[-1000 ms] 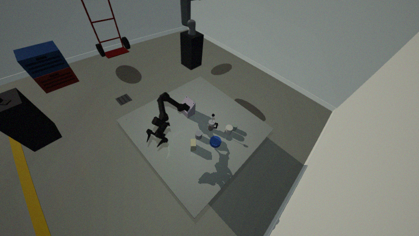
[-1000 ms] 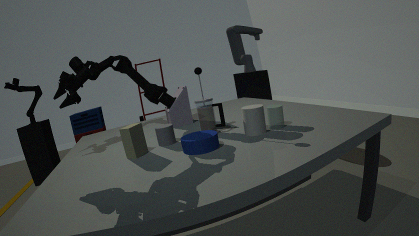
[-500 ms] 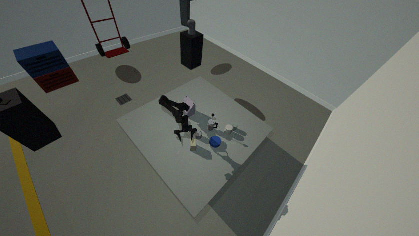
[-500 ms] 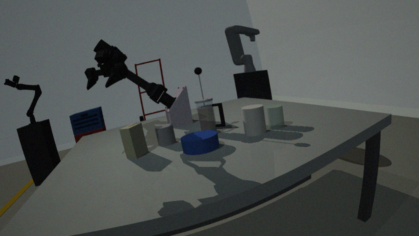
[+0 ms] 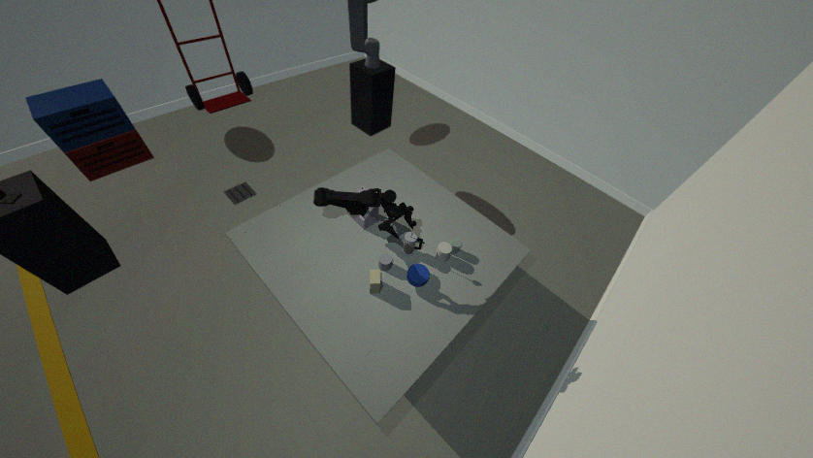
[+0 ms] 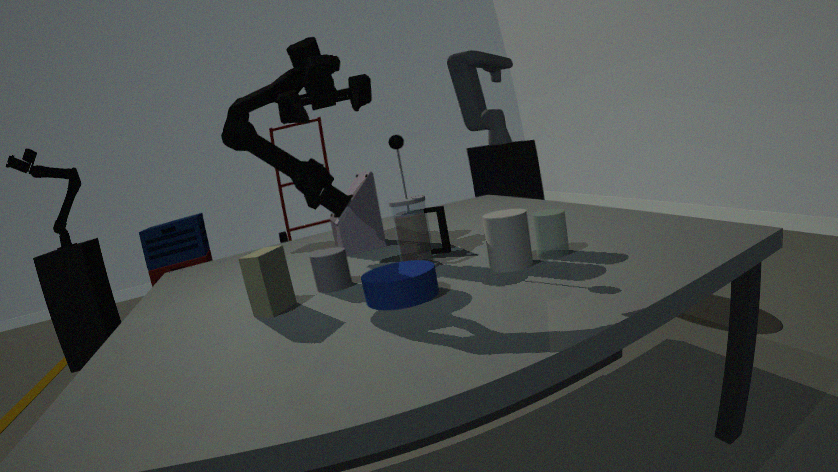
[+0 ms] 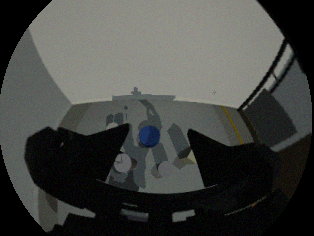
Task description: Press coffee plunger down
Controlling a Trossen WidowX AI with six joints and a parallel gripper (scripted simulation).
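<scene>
The coffee press is 40 mm behind my gripper tip, 140 mm to the left of it and 200 mm below it. From my gripper tip the other things lie so: grey cylinder: 70 mm behind, 40 mm to the right, 290 mm below; olive box: 20 mm behind, 180 mm to the right, 270 mm below; white cylinder: 120 mm ahead, 240 mm to the left, 270 mm below.
</scene>
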